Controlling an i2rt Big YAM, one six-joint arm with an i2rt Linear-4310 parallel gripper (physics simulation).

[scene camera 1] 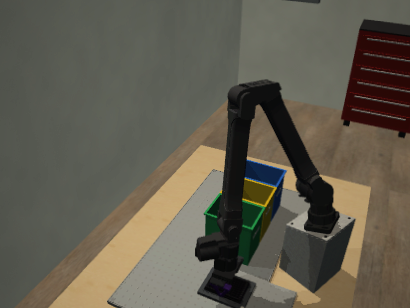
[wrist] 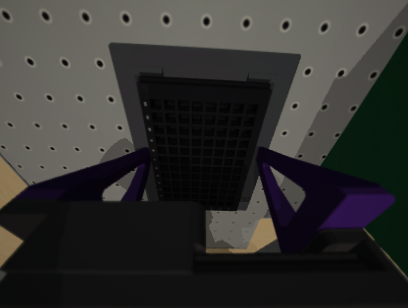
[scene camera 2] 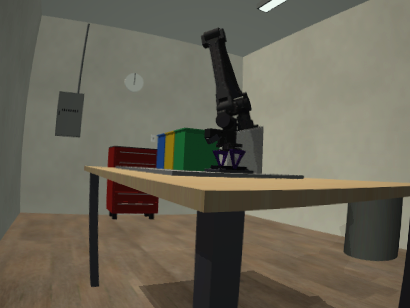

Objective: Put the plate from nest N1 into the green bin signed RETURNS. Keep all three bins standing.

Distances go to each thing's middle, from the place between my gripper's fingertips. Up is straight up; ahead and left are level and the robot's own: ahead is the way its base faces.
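The yellow bin [scene camera 1: 254, 192] is 31 cm to the right of my hand, 8 cm ahead of it and 7 cm above it; going by their middles, of the things named here the yellow bin is the farthest from my hand. I find the dark grey nest [wrist: 177, 61] 1 cm below my hand and 1 cm behind it. The green bin [scene camera 2: 192, 152] is 18 cm to the right of my hand, 7 cm above it and 7 cm ahead of it. As for the black plate [wrist: 202, 133], my hand is 1 cm past it.
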